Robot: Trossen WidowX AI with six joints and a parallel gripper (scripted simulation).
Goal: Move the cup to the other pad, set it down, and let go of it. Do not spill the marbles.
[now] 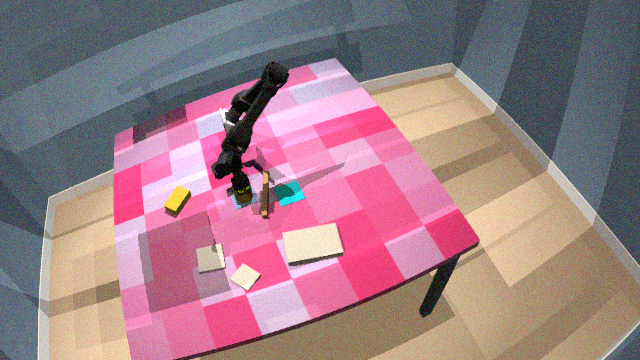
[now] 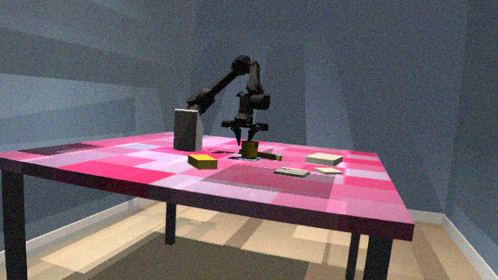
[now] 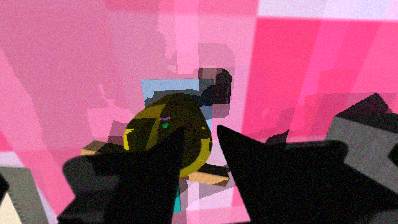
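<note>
My gripper tip is now 2 cm short of the dark yellow cup and 1 cm above it. Also, from my gripper tip: wooden bar: 9 cm to the left, 5 cm below, 4 cm ahead; then light blue pad: 6 cm below, 2 cm ahead; then teal pad: 17 cm to the left, 6 cm below, 6 cm ahead.
</note>
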